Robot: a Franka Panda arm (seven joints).
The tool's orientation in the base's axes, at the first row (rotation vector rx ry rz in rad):
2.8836, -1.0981, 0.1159
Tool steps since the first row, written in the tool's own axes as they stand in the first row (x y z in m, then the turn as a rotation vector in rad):
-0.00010, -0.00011, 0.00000, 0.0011, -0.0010, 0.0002
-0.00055, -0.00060, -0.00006, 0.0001, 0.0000, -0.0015
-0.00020, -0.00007, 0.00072, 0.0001, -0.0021, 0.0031
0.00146, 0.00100, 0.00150, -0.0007, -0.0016, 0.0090
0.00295, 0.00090, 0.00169, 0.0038, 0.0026, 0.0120
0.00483, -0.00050, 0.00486, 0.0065, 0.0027, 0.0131
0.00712, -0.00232, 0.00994, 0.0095, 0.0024, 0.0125
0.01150, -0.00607, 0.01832, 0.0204, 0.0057, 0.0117
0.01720, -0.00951, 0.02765, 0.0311, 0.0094, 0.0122
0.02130, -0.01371, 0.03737, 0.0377, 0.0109, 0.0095
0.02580, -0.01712, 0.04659, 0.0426, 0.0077, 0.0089
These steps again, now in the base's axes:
0.00000, 0.00015, -0.00001, 0.0015, 0.0000, -0.0001
-0.00001, 0.00082, 0.00000, 0.0000, 0.0000, 0.0015
-0.00007, 0.00013, -0.00074, 0.0016, 0.0013, -0.0031
0.00050, -0.00183, -0.00134, 0.0010, 0.0010, -0.0091
0.00168, -0.00275, -0.00140, 0.0017, -0.0054, -0.0115
0.00418, -0.00320, -0.00442, 0.0037, -0.0073, -0.0124
0.00735, -0.00375, -0.00932, 0.0061, -0.0090, -0.0115
0.01354, -0.00449, -0.01736, 0.0120, -0.0186, -0.0097
0.02054, -0.00642, -0.02622, 0.0175, -0.0285, -0.0092
0.02689, -0.00674, -0.03563, 0.0213, -0.0338, -0.0058
0.03298, -0.00789, -0.04449, 0.0270, -0.0346, -0.0049

